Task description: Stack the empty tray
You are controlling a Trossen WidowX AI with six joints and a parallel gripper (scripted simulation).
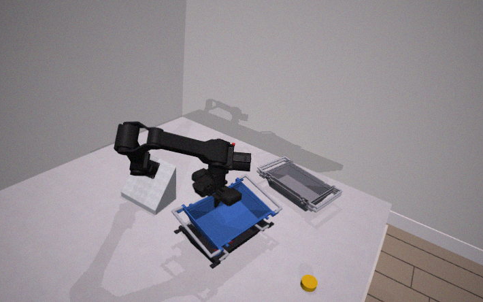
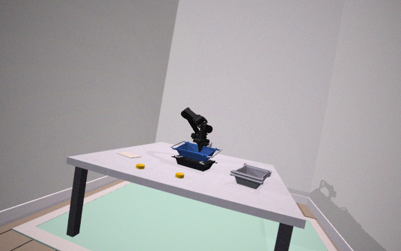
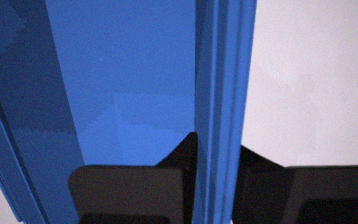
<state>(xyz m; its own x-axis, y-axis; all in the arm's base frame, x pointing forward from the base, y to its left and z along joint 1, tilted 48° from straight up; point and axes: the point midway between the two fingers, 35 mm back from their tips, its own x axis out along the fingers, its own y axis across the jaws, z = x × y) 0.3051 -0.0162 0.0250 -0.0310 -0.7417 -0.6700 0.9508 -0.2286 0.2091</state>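
Now: gripper tip 70 mm short of the blue tray, 20 mm to the left of it and 20 mm below it. Also, from my gripper tip: small red block: 400 mm to the left, 360 mm behind, 100 mm below.
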